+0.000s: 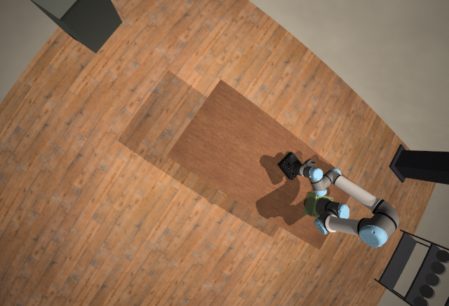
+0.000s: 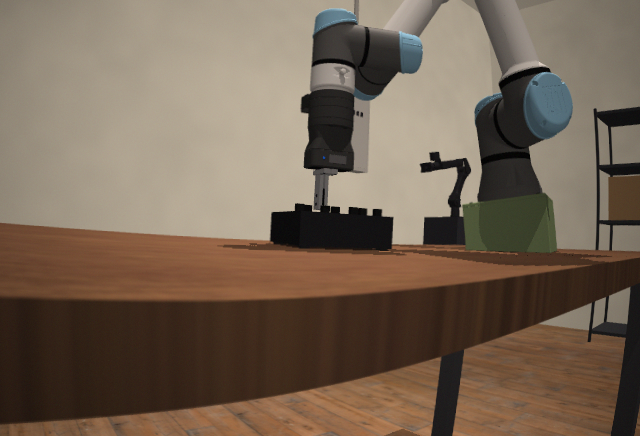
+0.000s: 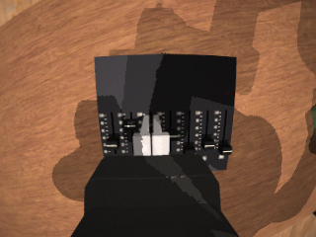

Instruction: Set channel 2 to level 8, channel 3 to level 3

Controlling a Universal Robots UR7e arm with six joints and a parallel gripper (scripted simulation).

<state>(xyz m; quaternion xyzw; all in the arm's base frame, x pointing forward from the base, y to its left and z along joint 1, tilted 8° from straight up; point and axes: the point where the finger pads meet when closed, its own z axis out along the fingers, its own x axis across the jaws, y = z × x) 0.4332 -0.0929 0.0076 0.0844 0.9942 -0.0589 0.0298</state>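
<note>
The fader cap is 50 mm ahead of my hand, 10 mm to the left of it and 10 mm below it.
</note>
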